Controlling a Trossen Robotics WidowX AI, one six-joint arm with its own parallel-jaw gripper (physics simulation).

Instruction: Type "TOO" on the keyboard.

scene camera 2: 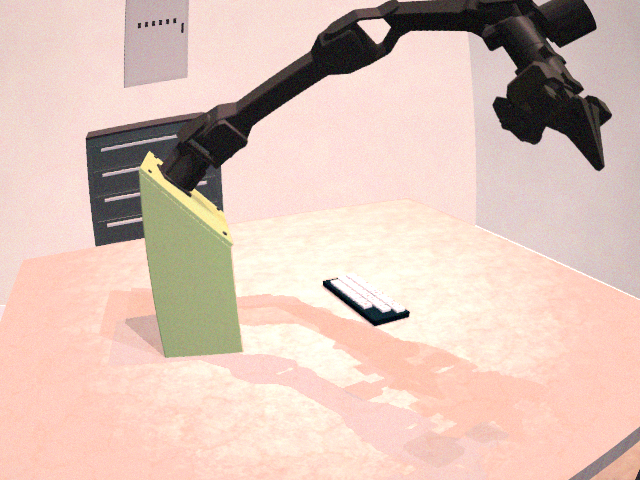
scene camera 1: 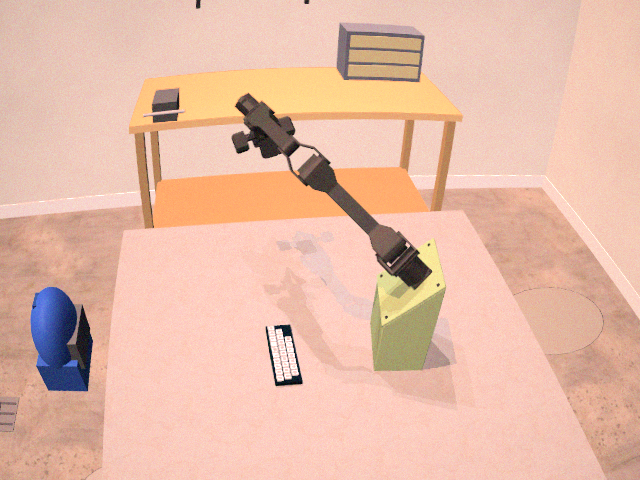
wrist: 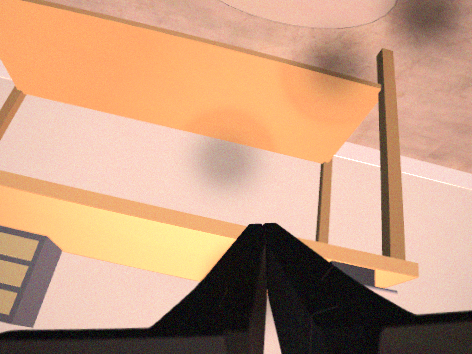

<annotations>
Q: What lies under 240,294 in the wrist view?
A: The gripper.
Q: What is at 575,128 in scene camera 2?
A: The gripper.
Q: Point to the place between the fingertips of the gripper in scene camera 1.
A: At 261,143
</annotations>
